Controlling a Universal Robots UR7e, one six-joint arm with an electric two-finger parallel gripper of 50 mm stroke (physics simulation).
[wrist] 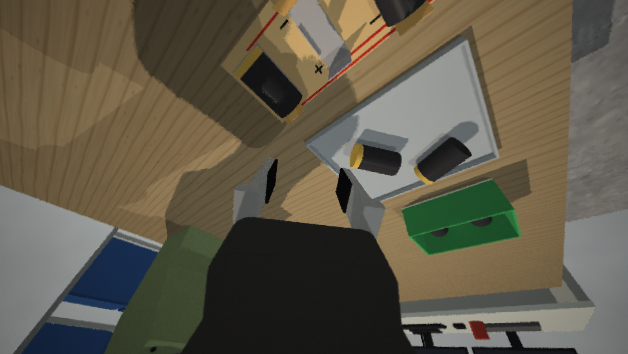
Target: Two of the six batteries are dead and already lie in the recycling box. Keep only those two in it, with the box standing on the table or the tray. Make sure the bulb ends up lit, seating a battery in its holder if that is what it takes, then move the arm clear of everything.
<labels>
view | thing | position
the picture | gripper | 307, 176
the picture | holder board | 312, 51
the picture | grey tray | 440, 98
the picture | green recycling box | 455, 210
</labels>
